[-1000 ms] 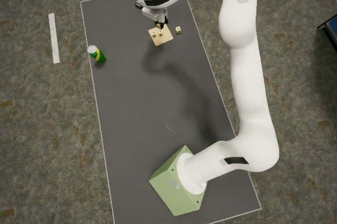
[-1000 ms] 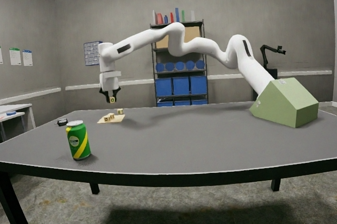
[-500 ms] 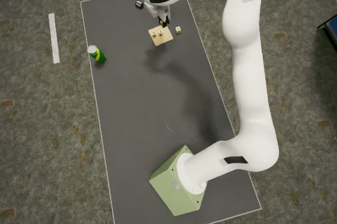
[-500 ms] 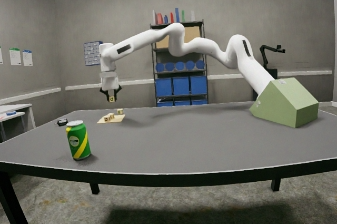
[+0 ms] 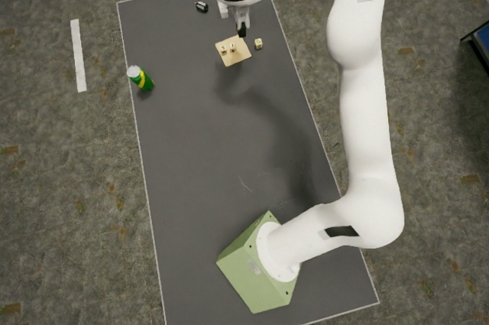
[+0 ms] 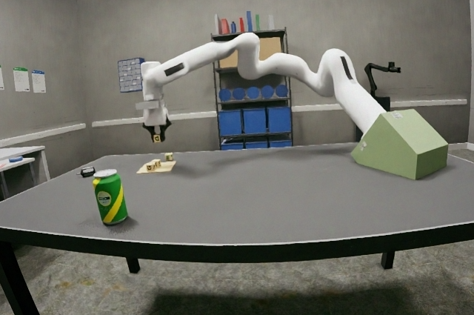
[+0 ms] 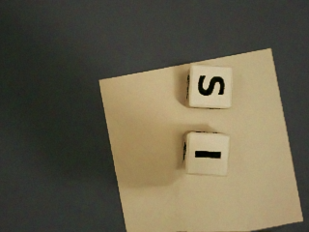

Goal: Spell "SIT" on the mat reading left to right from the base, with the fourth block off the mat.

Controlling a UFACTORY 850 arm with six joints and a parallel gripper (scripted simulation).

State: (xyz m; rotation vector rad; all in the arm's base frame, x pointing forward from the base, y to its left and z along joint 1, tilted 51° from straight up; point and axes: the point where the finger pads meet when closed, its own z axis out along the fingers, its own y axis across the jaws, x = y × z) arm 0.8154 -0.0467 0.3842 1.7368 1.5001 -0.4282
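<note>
My hand is 2 cm short of the tan mat, 4 cm to the right of it and 12 cm above it. Round my hand: small black object (32 cm ahead, 7 cm to the left, 11 cm below); then yellow can (5 cm ahead, 50 cm to the left, 6 cm below).
</note>
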